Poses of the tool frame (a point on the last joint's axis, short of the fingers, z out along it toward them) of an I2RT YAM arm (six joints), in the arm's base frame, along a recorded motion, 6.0 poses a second.
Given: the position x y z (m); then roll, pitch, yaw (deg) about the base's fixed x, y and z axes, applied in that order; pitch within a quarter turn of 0, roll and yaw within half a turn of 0.
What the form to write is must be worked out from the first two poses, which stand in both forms.
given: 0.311, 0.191, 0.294, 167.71, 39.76, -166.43
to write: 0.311, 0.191, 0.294, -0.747, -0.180, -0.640, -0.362, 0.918, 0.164
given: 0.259, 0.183, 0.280, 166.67, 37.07, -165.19
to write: 0.259, 0.183, 0.280, -0.771, -0.204, -0.603, -0.383, 0.905, 0.184
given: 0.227, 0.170, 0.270, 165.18, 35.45, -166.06
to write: 0.227, 0.170, 0.270, -0.791, -0.196, -0.580, -0.377, 0.903, 0.208
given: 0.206, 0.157, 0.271, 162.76, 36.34, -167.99
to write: 0.206, 0.157, 0.271, -0.788, -0.168, -0.593, -0.371, 0.898, 0.239
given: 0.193, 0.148, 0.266, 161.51, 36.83, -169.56
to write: 0.193, 0.148, 0.266, -0.787, -0.145, -0.599, -0.359, 0.898, 0.254
